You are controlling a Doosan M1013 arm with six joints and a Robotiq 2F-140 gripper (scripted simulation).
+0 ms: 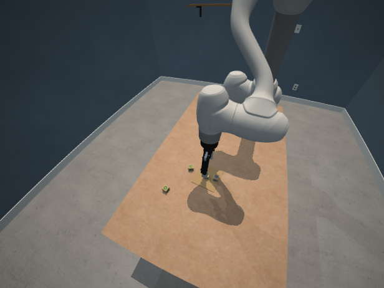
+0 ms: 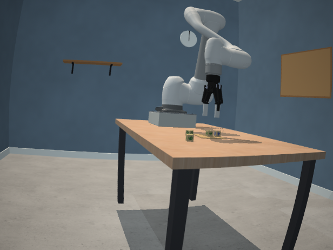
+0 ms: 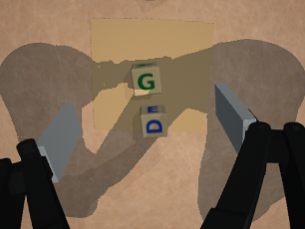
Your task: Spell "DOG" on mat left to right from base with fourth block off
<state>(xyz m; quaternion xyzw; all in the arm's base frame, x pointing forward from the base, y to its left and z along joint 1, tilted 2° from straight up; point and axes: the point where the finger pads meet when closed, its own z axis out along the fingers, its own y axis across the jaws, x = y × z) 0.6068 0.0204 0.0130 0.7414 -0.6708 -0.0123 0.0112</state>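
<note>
Right now the G block is 110 mm below my hand. Also, from my hand: D block: 10 mm behind, 50 mm to the left, 110 mm below; then tan mat: 10 mm to the left, 120 mm below.
</note>
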